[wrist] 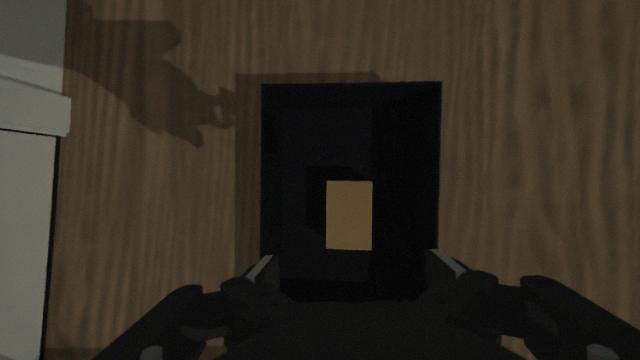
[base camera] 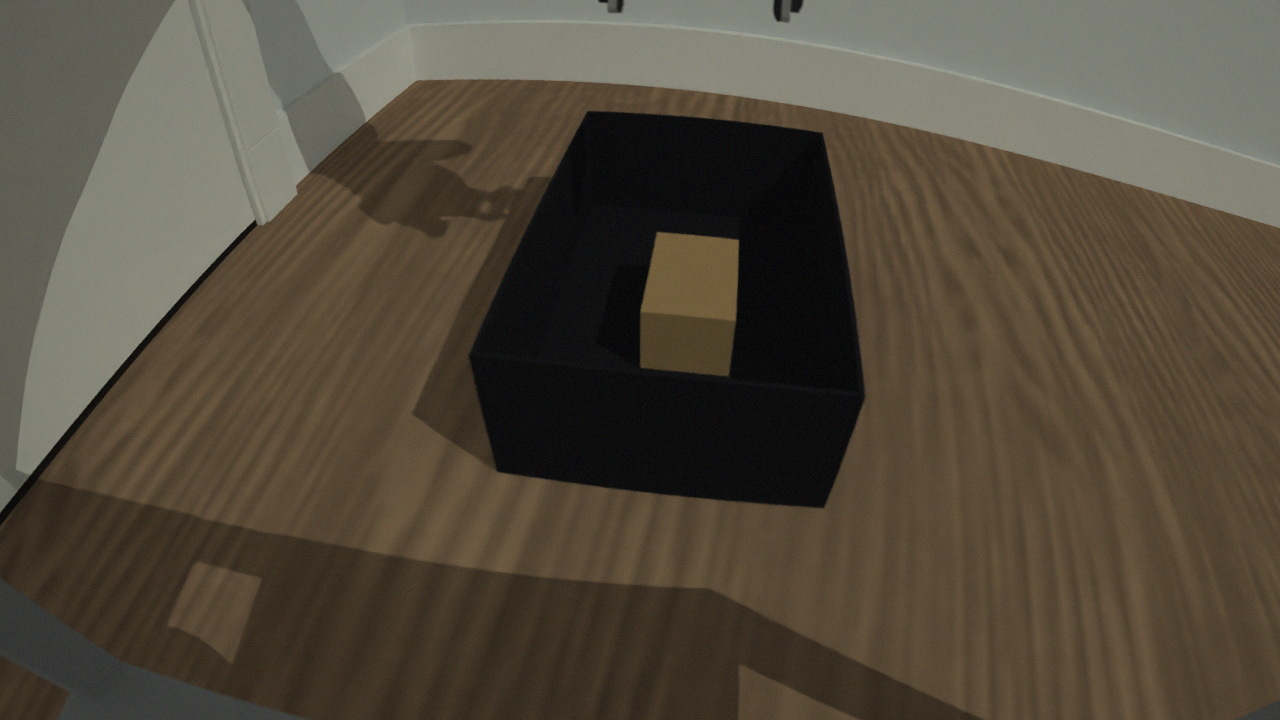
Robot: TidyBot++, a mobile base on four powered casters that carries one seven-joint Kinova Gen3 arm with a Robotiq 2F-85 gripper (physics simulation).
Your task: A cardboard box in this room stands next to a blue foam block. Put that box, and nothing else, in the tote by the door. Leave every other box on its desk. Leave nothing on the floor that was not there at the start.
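Frame: origin at the arm's base, x right, y back, z down, level; millimetres.
Seen in the pictures: gripper, between the fingertips: (wrist: 350, 268) (base camera: 698, 12).
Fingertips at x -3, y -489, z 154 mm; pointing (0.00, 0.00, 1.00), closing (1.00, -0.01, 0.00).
Note:
A point is followed by its place in that frame.
A tan cardboard box (base camera: 691, 275) {z 343, x 0, y -486 mm} (wrist: 349, 215) {z 343, x 2, y -489 mm} sits upright inside the black tote, on its bottom and apart from the side walls. The black tote (base camera: 662, 434) {z 340, x -13, y -346 mm} (wrist: 405, 150) {z 393, x 90, y -574 mm} stands on the wooden floor. My gripper (base camera: 700, 7) {z 155, x -3, y -489 mm} (wrist: 350, 268) {z 155, x -3, y -489 mm} is open and empty, high above the tote; in the base camera view its fingertips show at the top edge. The blue foam block and the desks do not show in these views.
A pale door panel (base camera: 116, 295) {z 332, x -483, y -437 mm} (wrist: 25, 225) {z 354, x -475, y -494 mm} and its frame stand to the left of the tote. A wall with a white baseboard (base camera: 716, 67) {z 358, x 29, y -949 mm} runs behind it. Shadows of the arm fall on the wooden floor (base camera: 1029, 402) {z 397, x 270, y -433 mm} (wrist: 525, 150) {z 396, x 255, y -563 mm}.

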